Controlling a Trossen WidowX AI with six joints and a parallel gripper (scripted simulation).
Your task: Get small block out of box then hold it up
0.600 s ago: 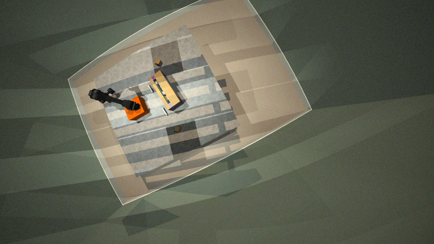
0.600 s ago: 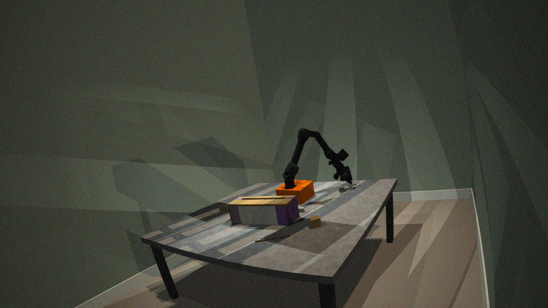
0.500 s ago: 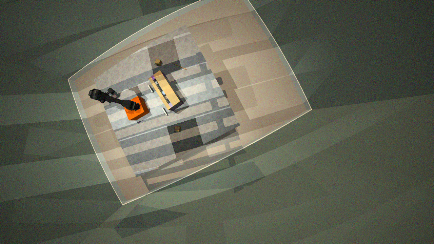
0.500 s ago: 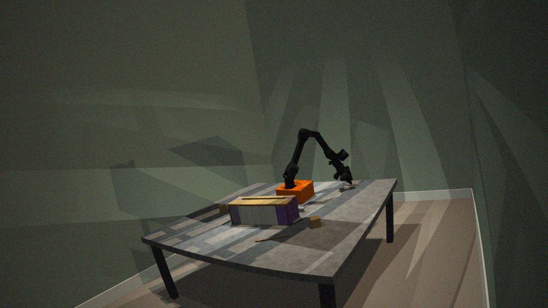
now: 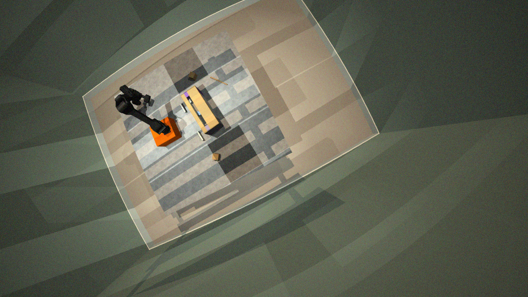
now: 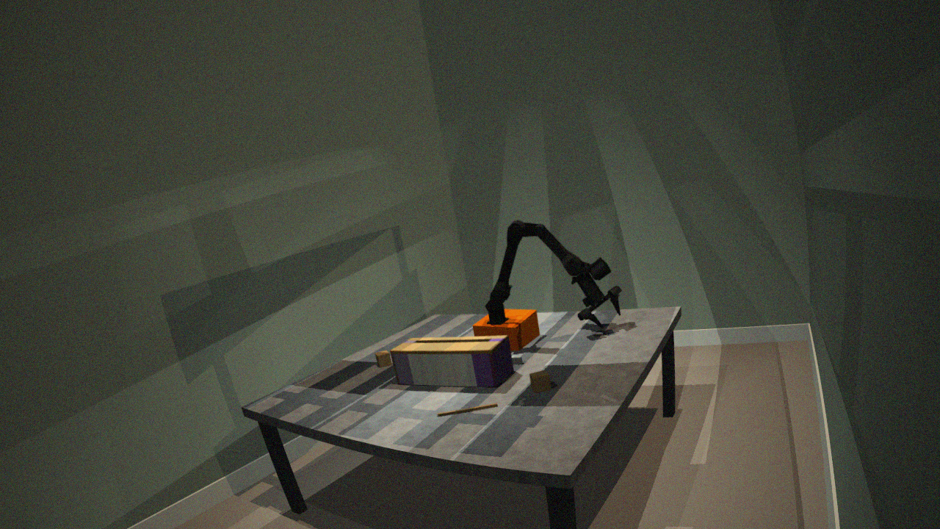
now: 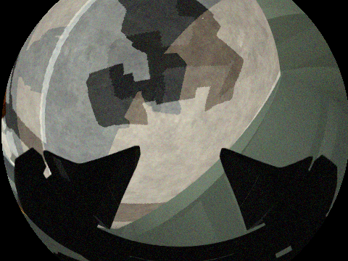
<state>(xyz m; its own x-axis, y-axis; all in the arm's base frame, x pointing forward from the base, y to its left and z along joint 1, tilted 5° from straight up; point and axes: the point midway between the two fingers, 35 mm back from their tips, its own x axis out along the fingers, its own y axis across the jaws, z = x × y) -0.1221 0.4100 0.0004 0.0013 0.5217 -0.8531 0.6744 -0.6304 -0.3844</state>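
My gripper tip is now 43 cm short of the clear-fronted box, 41 cm to the left of it and 1 cm below it. Also, from my gripper tip: thin stick (68 cm ahead, 18 cm to the right, 5 cm below); then pale blue block (44 cm ahead, 42 cm to the right, 3 cm above).
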